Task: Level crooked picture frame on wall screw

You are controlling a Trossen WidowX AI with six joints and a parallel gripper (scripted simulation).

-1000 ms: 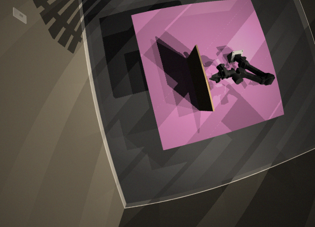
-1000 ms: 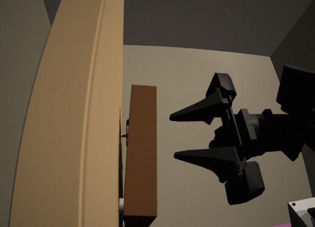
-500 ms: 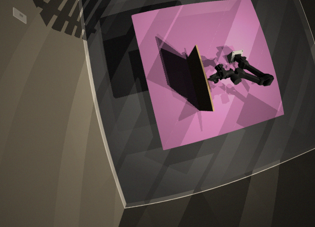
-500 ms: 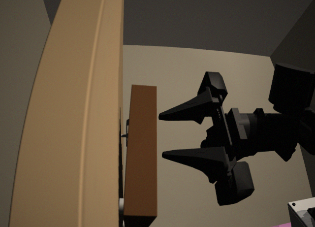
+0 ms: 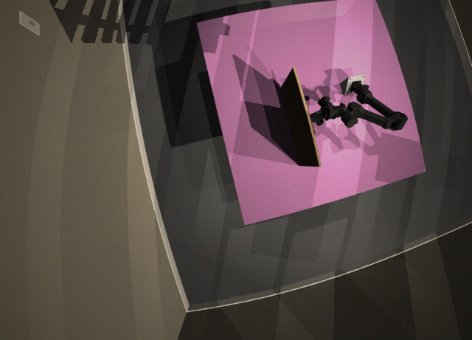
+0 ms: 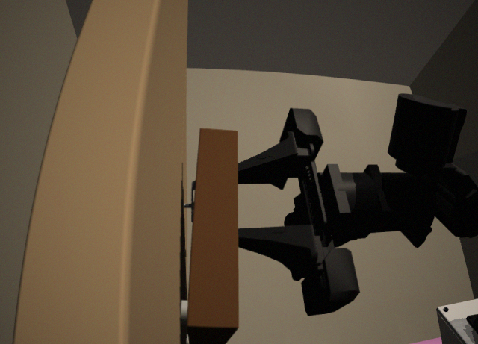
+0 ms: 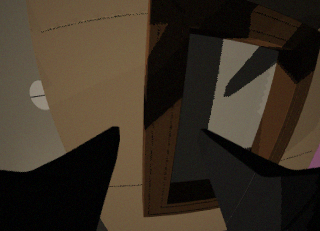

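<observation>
The brown wooden picture frame lies 20 mm ahead of my gripper tip, 10 mm to the left of it and 50 mm below it. Round my gripper tip: tan wall board 30 mm ahead, 70 mm below.
</observation>
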